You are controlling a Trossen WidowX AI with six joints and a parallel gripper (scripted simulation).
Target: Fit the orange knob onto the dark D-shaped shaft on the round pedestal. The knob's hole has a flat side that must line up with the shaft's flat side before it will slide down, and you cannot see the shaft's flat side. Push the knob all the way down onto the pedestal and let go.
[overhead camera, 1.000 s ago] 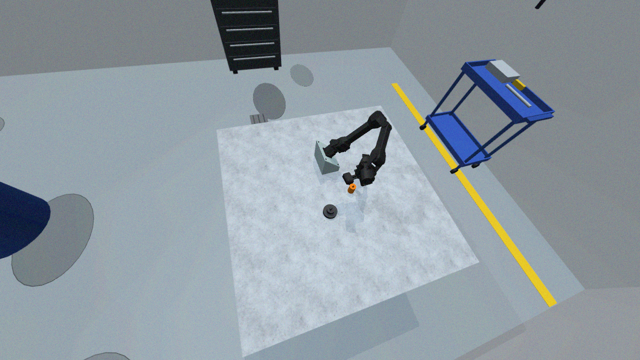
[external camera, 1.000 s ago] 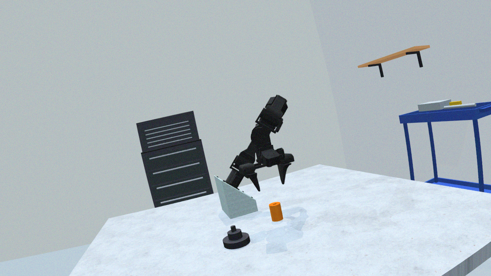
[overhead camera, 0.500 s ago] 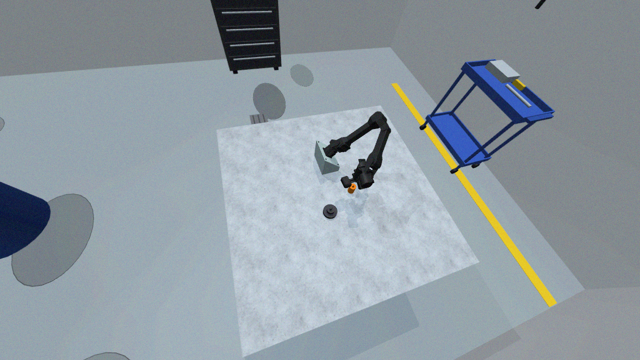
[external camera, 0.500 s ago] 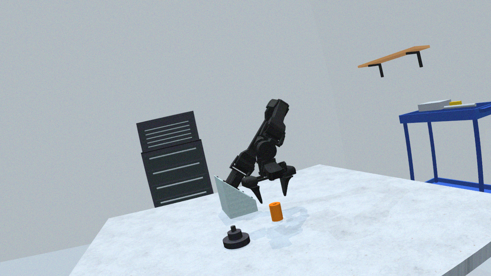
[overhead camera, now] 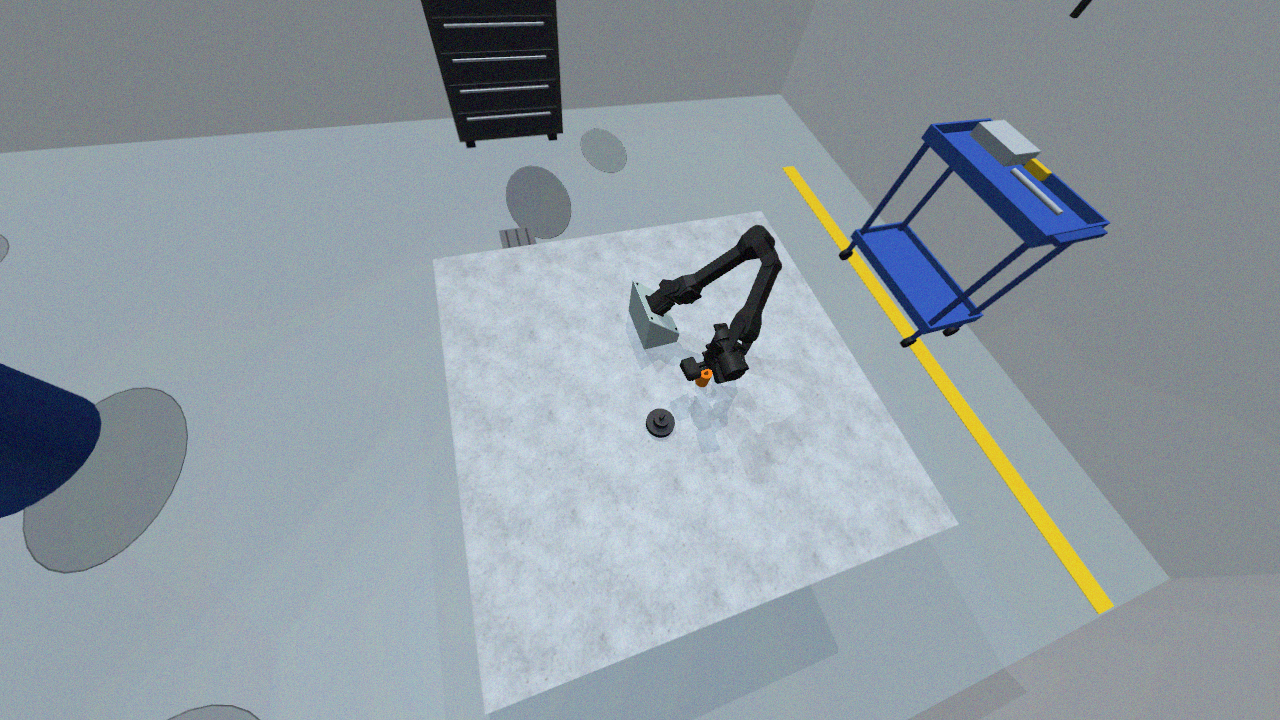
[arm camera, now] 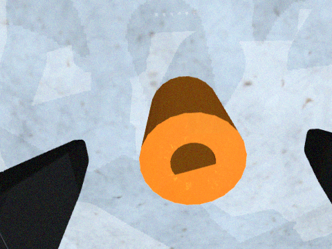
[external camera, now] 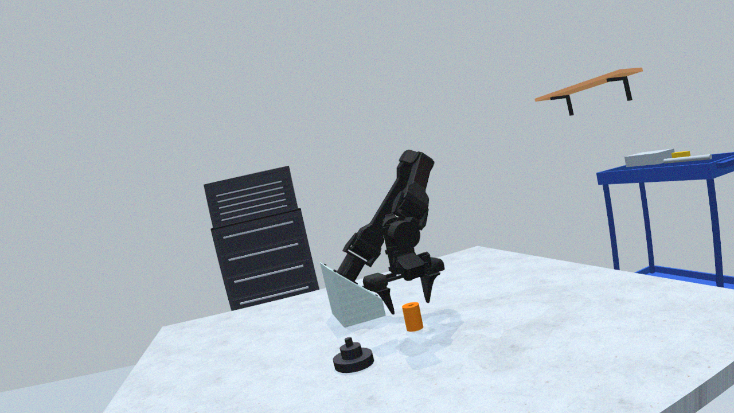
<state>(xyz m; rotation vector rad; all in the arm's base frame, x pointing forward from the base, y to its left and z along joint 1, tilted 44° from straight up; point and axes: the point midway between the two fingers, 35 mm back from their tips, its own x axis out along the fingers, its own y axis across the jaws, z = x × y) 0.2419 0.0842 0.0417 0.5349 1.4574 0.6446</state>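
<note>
The orange knob is 2 cm below my gripper tip. Round my gripper tip: dark round pedestal (9 cm ahead, 18 cm to the right, 2 cm below).
</note>
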